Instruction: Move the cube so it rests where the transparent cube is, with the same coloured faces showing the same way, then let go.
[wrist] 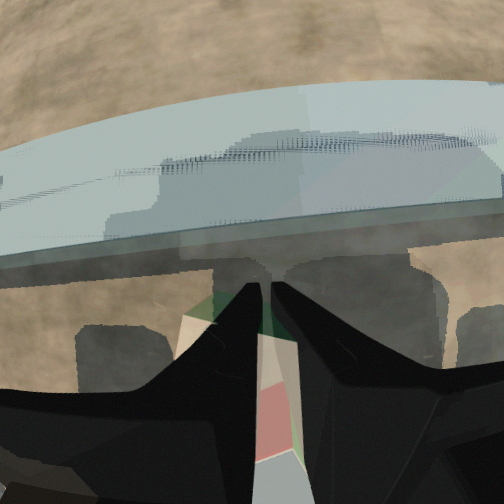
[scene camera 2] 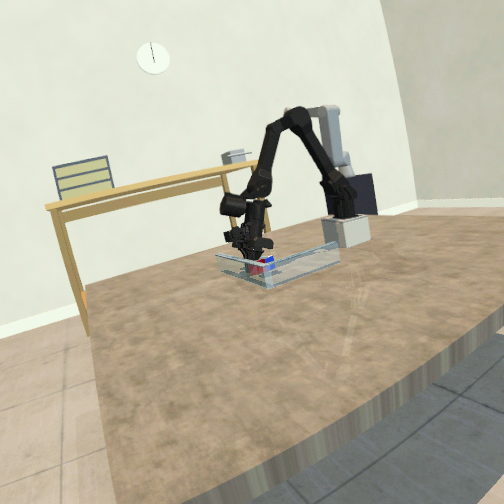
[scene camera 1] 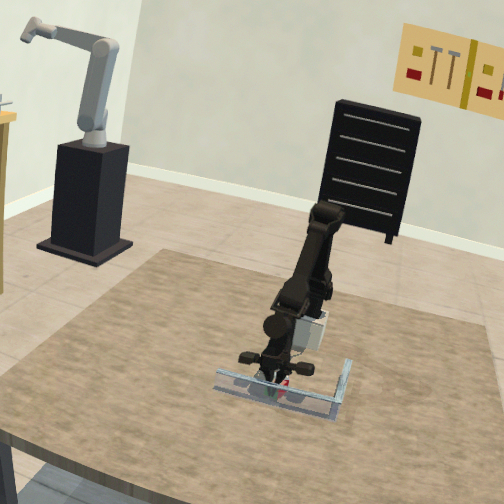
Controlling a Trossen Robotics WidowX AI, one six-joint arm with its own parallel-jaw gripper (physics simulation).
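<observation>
My black gripper [scene camera 1: 276,376] reaches down into the corner of an L-shaped transparent frame [scene camera 1: 300,392] on the table. The cube [scene camera 2: 262,265] shows red, blue and white faces and sits at the fingertips inside the frame. In the wrist view the two fingers [wrist: 266,300] nearly meet, with green, white and red faces of the cube [wrist: 272,400] showing between and below them. The fingers appear shut on the cube. The transparent target cube cannot be told apart from the cube itself.
The glassy frame's wall [wrist: 250,180] stands just ahead of the fingers. A grey block [scene camera 2: 346,231] stands at the table's far end. A second arm on a black pedestal [scene camera 1: 88,195], a black rack [scene camera 1: 370,170] and a wooden table [scene camera 2: 150,190] stand off the table.
</observation>
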